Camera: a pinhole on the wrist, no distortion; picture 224 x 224 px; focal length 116.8 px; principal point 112.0 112.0 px. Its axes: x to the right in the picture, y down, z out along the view. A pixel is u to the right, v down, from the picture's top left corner.
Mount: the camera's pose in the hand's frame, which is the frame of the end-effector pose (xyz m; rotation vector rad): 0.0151 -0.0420 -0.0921 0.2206 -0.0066 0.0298
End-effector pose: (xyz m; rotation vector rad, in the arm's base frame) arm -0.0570 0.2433 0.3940 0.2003 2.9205 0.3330
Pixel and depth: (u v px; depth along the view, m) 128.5 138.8 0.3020
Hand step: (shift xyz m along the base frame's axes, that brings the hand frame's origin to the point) -0.0122 0.0161 -0.2274
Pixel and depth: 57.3 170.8 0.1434
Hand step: 0.0657 -0.0001 -0.0516
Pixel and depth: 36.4 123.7 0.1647
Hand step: 0.0974 -0.0623 -0.0669
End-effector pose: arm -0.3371 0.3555 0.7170 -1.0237 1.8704 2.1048
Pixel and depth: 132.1 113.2 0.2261
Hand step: -0.0440 0.1210 -0.1037
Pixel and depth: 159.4 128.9 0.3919
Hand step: -0.2116 0.2399 -0.1554
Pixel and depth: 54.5 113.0 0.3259
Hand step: 0.0844 0.2793 -0.0134
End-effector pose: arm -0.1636 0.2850 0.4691 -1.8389 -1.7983 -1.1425
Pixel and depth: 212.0 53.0 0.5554
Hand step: -0.3347 0.6847 -0.0123
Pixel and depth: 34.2 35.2 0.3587
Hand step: -0.2485 0.0516 -0.3903
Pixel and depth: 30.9 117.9 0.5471
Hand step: 0.0431 0.0891 -0.5861
